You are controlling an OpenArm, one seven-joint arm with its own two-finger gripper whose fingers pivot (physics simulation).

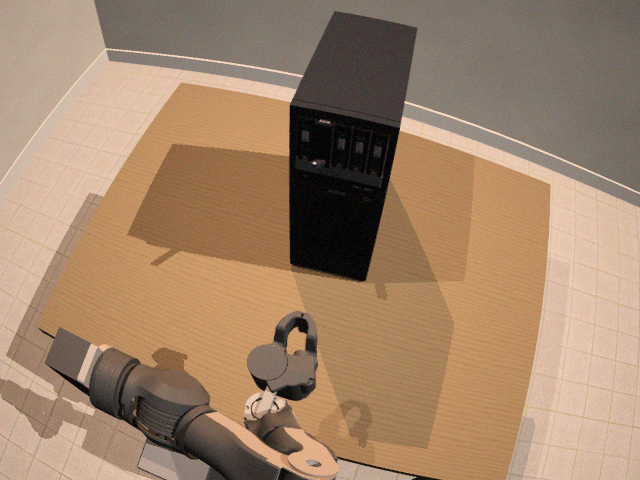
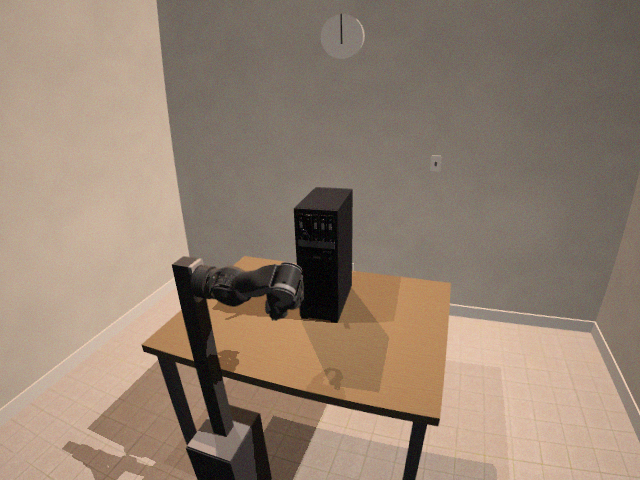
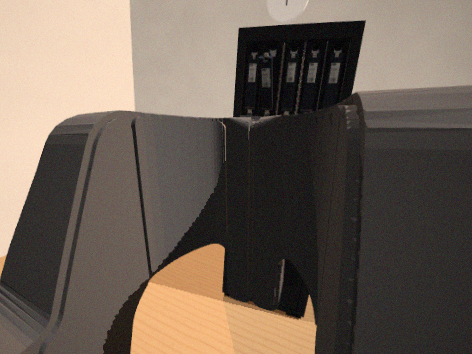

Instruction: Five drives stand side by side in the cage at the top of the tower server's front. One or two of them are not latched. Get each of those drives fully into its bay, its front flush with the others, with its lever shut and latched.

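Note:
The black tower server [image 1: 330,222] [image 2: 318,284] [image 3: 300,33] stands upright, its drive cage at the top of the front. The second drive from the left [image 3: 266,79] looks different from its neighbours: its lever [image 1: 317,163] stands out from the front, with a bright end low in the bay. How deep that drive sits is hard to tell. The first drive [image 1: 305,135] [image 3: 252,73], third drive [image 1: 341,143] [image 3: 291,73], fourth drive [image 1: 359,147] [image 3: 312,73] and fifth drive [image 1: 377,151] [image 3: 335,73] look alike, levers upright. My gripper [image 1: 298,315] [image 3: 262,208] is shut and empty, in front of the tower, apart from it.
The tower stands on the wooden table [image 1: 217,294] [image 2: 413,330], towards its back. The arm [image 1: 165,397] [image 2: 237,285] reaches in from the front left, from its post [image 2: 199,335]. Grey walls rise behind the table, with a round clock [image 2: 342,36] high up.

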